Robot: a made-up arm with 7 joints.
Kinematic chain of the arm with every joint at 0, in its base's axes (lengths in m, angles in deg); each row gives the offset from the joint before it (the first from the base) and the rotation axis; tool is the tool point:
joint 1: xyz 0 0 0.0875 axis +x
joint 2: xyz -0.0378 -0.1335 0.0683 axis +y
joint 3: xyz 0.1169 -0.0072 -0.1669 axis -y
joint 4: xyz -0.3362 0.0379 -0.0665 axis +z
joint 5: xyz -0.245 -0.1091 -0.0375 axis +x
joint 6: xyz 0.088 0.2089 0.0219 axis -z
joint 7: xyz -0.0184 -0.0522 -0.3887 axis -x
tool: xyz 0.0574 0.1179 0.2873
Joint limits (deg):
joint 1: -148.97..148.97
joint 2: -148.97..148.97
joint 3: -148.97..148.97
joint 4: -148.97..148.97
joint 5: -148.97..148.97
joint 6: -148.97..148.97
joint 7: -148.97..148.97
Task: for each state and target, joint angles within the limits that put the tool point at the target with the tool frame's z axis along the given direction. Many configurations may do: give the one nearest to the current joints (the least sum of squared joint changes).
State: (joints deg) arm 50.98 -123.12 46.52 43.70 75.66 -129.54 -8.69
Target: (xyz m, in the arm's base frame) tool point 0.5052 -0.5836 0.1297 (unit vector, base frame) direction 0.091 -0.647 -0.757
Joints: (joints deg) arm 79.67 -148.97 64.38 -5.72 98.41 -131.57 20.65
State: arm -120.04 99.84 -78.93 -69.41 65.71 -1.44 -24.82
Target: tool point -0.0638 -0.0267 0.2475 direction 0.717 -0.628 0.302
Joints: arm -135.19 96.92 -76.61 -114.82 58.65 11.71 16.25
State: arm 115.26 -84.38 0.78 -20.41 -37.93 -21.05 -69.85
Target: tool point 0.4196 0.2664 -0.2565 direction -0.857 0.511 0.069
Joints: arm 121.21 -105.07 22.97 -2.66 -68.69 -9.65 -80.42
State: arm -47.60 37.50 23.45 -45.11 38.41 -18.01 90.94
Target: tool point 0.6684 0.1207 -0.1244 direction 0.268 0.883 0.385
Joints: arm -29.38 -21.30 58.56 -68.36 20.32 -15.85 117.03
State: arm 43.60 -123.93 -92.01 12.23 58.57 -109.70 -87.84
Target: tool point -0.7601 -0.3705 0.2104 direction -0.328 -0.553 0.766
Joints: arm 81.79 -147.95 -136.14 61.80 65.07 -148.97 -98.11
